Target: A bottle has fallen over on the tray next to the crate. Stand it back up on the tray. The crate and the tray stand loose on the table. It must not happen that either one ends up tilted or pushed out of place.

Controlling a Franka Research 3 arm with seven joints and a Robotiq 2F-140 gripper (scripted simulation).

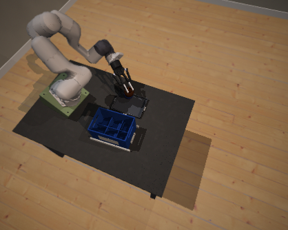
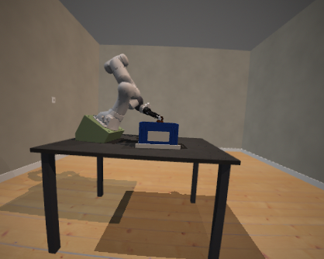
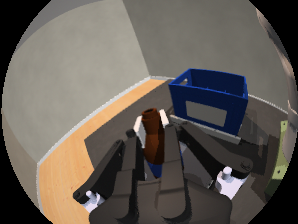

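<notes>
The brown bottle lies 6 cm below my hand. Round my hand: blue crate 29 cm to the right, 13 cm below, 5 cm ahead; dark tray 20 cm below, 2 cm to the right.
</notes>
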